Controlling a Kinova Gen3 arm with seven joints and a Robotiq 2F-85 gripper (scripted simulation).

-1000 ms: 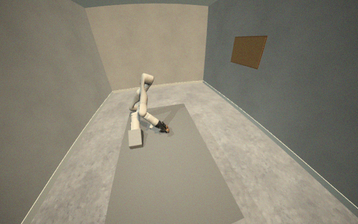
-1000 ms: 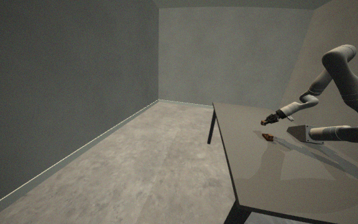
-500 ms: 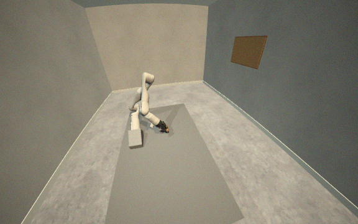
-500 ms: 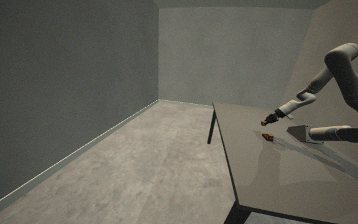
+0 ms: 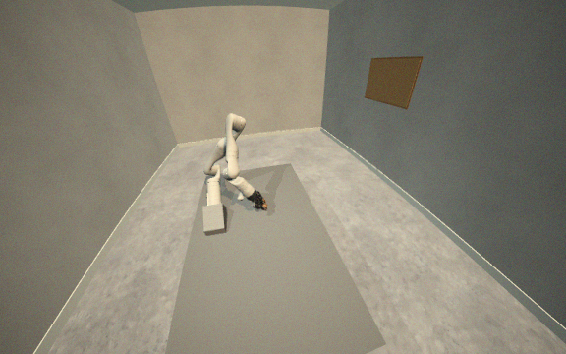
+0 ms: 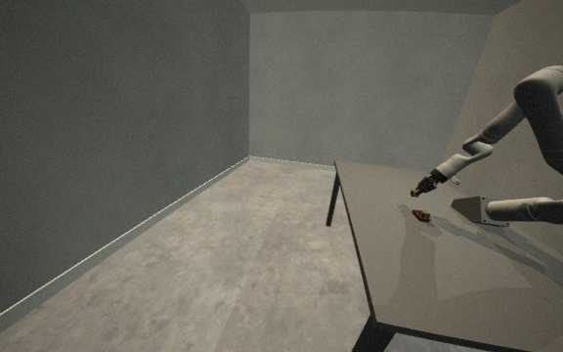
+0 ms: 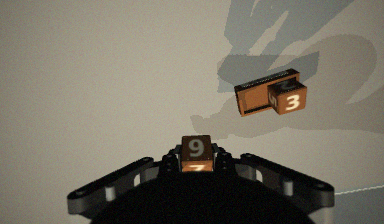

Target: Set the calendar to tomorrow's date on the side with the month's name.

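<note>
My gripper is now 1 cm short of the orange tray, 10 cm to the right of it and 8 cm above it. Also, from my hand: digit cube 1 cm ahead, 1 cm below.
</note>
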